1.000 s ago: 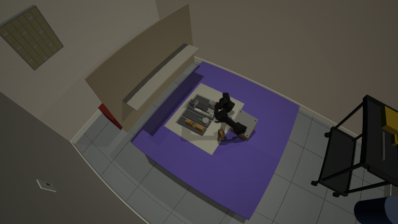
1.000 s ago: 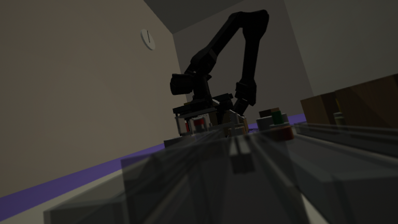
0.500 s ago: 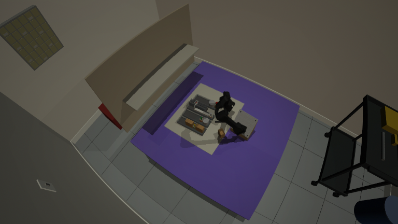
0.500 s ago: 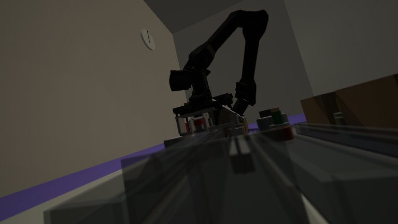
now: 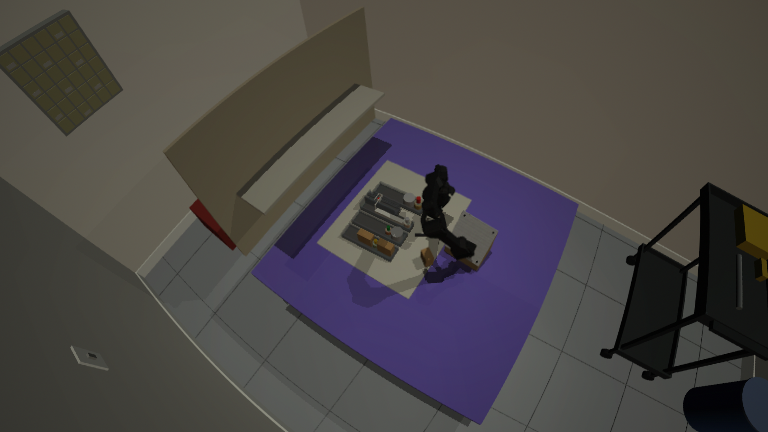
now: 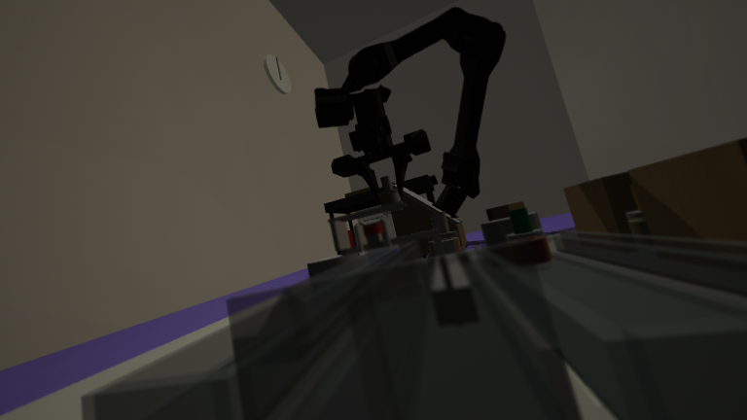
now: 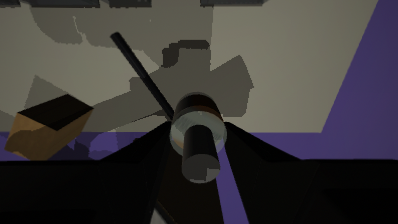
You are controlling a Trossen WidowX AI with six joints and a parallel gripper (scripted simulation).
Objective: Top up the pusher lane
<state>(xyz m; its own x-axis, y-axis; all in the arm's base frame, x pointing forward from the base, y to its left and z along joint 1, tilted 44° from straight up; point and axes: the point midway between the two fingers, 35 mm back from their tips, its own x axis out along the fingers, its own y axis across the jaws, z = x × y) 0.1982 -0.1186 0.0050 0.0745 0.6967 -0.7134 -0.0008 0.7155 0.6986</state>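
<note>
Right now my gripper tip is 10 mm short of the black bar, 70 mm to the right of it and 120 mm above it. From my gripper tip the other things lie so: cardboard box: 50 mm behind, 190 mm to the left, 90 mm below.
</note>
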